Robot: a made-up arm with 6 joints. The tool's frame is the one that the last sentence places. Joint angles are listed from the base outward.
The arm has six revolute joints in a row. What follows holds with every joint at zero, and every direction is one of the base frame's.
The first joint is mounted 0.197 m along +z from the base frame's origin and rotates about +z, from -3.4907 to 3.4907 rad.
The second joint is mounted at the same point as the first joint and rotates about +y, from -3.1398 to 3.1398 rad.
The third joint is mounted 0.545 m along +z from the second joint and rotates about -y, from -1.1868 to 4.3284 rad.
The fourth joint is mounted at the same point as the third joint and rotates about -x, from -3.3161 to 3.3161 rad.
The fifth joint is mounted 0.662 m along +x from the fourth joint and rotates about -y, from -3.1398 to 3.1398 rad.
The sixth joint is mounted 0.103 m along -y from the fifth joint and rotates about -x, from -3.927 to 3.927 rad.
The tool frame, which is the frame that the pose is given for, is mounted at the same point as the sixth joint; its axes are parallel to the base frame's.
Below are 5 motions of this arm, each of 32 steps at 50 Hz.
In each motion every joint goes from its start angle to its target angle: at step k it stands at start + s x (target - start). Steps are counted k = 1, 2, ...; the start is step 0. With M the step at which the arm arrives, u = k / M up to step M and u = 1 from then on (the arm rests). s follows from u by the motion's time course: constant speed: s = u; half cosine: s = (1 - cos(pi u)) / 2; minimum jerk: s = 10 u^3 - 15 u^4 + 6 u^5.
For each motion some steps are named. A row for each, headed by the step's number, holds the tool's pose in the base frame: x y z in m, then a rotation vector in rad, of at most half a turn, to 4 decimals.
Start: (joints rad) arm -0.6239 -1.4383 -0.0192 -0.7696 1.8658 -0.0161
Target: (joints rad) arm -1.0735 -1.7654 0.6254 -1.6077 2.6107 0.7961
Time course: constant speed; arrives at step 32
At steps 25, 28, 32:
25: -0.4809 0.6828 0.7318 -1.1417 2.0674 0.2249
28: -0.4715 0.7497 0.6866 -1.2943 2.0166 0.2171
32: -0.4491 0.8354 0.6185 -1.5030 1.9695 0.2113

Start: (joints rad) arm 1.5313 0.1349 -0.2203 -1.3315 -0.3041 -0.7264
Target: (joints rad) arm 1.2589 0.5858 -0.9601 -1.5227 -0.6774 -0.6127
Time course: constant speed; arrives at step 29
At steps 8, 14, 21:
8: 0.0864 0.5830 0.2272 0.9434 1.9872 0.2607
14: 0.1003 0.4924 0.1169 0.8334 2.0510 -0.0332
21: 0.0982 0.3627 0.0284 0.7277 2.1084 -0.3864

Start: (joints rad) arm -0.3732 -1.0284 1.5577 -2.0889 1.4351 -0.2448
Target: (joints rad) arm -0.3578 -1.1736 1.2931 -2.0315 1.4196 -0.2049
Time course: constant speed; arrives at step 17
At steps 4, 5, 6, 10, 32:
4: -0.8948 0.4000 0.9022 -1.7164 1.4790 -1.5597
5: -0.8944 0.3986 0.9018 -1.7197 1.4882 -1.5515
6: -0.8939 0.3971 0.9014 -1.7231 1.4973 -1.5432
10: -0.8914 0.3911 0.8991 -1.7366 1.5338 -1.5098
32: -0.8848 0.3797 0.8935 -1.7600 1.5974 -1.4506

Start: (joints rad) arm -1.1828 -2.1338 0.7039 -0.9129 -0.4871 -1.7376
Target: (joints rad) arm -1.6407 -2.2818 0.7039 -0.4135 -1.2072 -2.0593
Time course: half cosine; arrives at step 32
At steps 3, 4, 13, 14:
3: -0.4538 0.9693 0.1779 0.1915 -0.6642 1.3435
4: -0.4471 0.9725 0.1748 0.1924 -0.6680 1.3258
13: -0.3135 1.0248 0.1139 0.2217 -0.7637 0.9997
14: -0.2926 1.0309 0.1046 0.2277 -0.7818 0.9532

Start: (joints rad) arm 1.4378 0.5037 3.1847 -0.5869 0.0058 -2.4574
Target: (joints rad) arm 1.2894 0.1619 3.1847 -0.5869 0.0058 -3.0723
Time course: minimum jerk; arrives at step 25
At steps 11, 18, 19, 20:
11: 0.0063 -0.4197 0.9721 -0.1811 -0.3556 -1.7153
18: -0.0540 -0.5346 0.8957 0.1578 -0.5022 -1.7576
19: -0.0603 -0.5444 0.8876 0.1894 -0.5176 -1.7619
20: -0.0654 -0.5521 0.8810 0.2144 -0.5301 -1.7654

